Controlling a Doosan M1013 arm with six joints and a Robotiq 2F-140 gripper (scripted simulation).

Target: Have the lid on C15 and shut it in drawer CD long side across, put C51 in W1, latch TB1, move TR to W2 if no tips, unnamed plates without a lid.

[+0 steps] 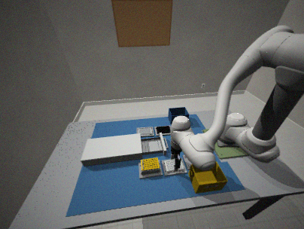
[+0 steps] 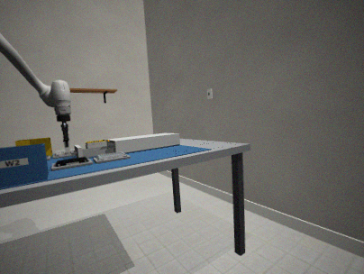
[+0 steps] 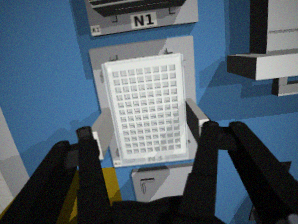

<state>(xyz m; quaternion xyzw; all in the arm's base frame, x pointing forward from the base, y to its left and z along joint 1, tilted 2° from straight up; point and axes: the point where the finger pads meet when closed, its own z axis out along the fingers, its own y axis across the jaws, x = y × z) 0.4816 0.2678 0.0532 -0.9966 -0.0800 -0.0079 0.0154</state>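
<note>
Now: the white plate 4 cm below my hand. From my hand the other things lie so: plate lid (2 cm below); then grey nest N3 (5 cm below); then N1 label (10 cm ahead, 4 cm below, 1 cm to the left).
</note>
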